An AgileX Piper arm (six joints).
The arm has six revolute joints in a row. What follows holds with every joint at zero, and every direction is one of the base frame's.
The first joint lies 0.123 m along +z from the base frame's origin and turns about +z.
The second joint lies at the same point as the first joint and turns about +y.
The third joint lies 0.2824 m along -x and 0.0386 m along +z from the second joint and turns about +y.
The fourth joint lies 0.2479 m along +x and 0.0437 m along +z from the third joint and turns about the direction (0.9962, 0, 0.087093).
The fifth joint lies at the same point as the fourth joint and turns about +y.
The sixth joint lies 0.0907 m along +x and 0.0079 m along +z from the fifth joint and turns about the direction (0.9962, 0, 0.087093).
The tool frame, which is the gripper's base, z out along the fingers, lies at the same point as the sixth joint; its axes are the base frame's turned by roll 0, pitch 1.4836 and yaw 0 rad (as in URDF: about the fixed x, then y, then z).
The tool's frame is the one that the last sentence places.
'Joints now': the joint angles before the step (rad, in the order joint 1, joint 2, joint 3, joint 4, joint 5, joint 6). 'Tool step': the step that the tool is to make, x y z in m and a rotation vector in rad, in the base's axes. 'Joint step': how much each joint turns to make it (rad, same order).
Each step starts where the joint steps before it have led.
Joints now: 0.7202 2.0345 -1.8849 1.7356 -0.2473 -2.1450
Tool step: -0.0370 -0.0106 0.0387 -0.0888 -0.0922 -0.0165
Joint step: 0.0497 -0.1352 0.0745 0.0115 -0.0783 -0.1429
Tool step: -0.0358 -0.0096 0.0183 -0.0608 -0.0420 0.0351
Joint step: 0.0444 -0.1245 0.1105 0.0018 -0.0136 -0.0787
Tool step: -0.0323 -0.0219 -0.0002 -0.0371 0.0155 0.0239
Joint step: 0.0211 -0.1427 0.1752 0.0024 0.0018 -0.0171
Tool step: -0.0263 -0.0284 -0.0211 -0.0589 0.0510 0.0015
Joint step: 0.0013 -0.1363 0.2137 -0.0004 0.0001 -0.0013
